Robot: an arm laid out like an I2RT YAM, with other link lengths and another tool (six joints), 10 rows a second.
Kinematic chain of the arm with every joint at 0, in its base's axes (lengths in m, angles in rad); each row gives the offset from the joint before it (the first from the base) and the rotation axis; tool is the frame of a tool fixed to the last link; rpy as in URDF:
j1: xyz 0 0 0.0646 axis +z
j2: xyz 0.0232 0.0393 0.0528 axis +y
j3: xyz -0.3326 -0.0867 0 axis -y
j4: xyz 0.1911 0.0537 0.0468 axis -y
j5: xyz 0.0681 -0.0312 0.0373 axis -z
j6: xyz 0.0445 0 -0.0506 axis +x
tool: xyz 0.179 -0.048 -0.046 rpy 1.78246 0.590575 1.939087
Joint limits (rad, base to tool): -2.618..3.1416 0..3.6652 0..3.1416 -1.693..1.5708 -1.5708..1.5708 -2.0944..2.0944
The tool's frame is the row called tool.
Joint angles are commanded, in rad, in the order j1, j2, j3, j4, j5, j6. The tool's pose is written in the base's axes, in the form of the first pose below.
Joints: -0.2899 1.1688 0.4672 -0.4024 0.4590 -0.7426
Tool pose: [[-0.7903 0.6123 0.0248 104.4], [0.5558 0.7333 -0.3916 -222.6], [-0.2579 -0.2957 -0.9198 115.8], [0 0 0 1]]
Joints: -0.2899 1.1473 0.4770 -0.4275 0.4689 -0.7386
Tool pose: [[-0.7845 0.6195 0.0269 100.5], [0.5595 0.7258 -0.4002 -223.2], [-0.2675 -0.2990 -0.9160 120.4], [0 0 0 1]]
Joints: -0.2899 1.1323 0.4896 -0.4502 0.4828 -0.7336
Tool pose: [[-0.7777 0.6281 0.0263 97.4], [0.5643 0.7158 -0.4114 -224.7], [-0.2772 -0.3051 -0.9111 125.6], [0 0 0 1]]
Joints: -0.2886 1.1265 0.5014 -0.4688 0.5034 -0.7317
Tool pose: [[-0.7736 0.6334 0.0176 94.5], [0.5670 0.7045 -0.4269 -227.2], [-0.2828 -0.3202 -0.9041 130.8], [0 0 0 1]]
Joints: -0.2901 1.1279 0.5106 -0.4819 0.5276 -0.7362
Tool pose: [[-0.7724 0.6351 0.0012 91.4], [0.5683 0.6920 -0.4451 -230.6], [-0.2835 -0.3431 -0.8955 135.7], [0 0 0 1]]
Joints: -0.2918 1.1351 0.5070 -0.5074 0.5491 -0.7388
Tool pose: [[-0.7785 0.6264 -0.0403 82.7], [0.5731 0.6831 -0.4527 -231.8], [-0.2560 -0.3755 -0.8908 135.0], [0 0 0 1]]
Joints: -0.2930 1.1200 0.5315 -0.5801 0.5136 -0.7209
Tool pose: [[-0.7808 0.6226 -0.0513 76.9], [0.5842 0.6986 -0.4130 -224.3], [-0.2213 -0.3525 -0.9093 131.5], [0 0 0 1]]
